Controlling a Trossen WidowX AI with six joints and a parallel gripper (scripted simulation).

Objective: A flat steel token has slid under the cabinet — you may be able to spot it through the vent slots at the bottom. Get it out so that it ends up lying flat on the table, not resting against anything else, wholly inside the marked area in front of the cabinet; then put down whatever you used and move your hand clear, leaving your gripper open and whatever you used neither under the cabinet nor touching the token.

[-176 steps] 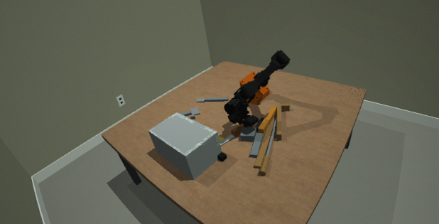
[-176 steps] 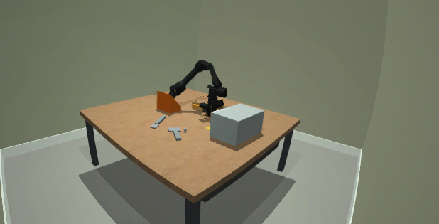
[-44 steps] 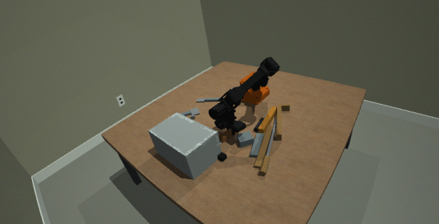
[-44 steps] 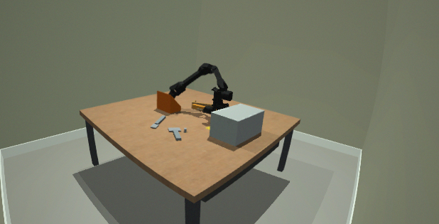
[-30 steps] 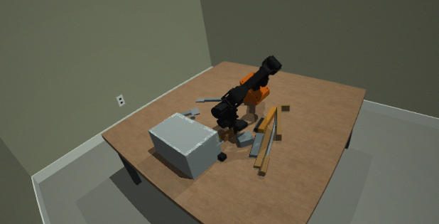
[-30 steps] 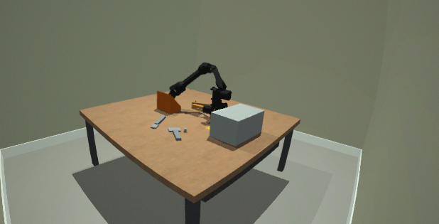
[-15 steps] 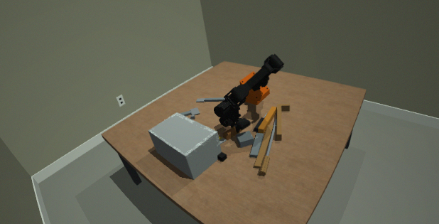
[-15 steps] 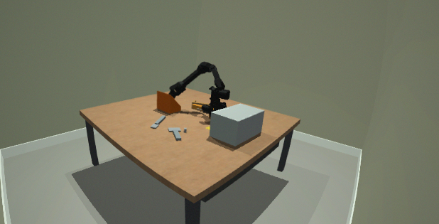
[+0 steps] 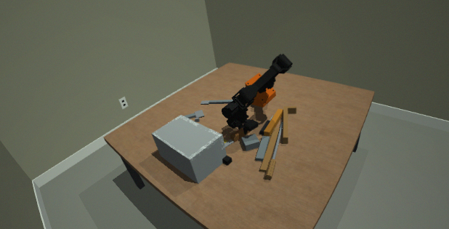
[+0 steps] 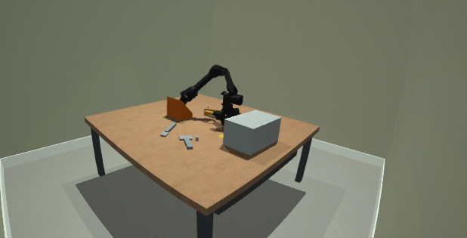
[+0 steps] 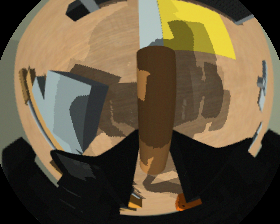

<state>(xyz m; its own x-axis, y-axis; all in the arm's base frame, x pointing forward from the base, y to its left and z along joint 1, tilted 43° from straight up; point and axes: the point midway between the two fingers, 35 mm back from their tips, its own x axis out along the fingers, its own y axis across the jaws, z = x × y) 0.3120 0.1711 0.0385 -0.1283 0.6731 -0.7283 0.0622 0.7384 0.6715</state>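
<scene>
Right now the orange bar is 16 cm behind my gripper tip, 8 cm to the left of it and 1 cm above it. From my gripper tip the other things lie so: grey block (9 cm to the left, 4 cm ahead, 1 cm above); then wooden stick (19 cm to the left); then grey t-piece (37 cm to the right, 7 cm ahead).
</scene>
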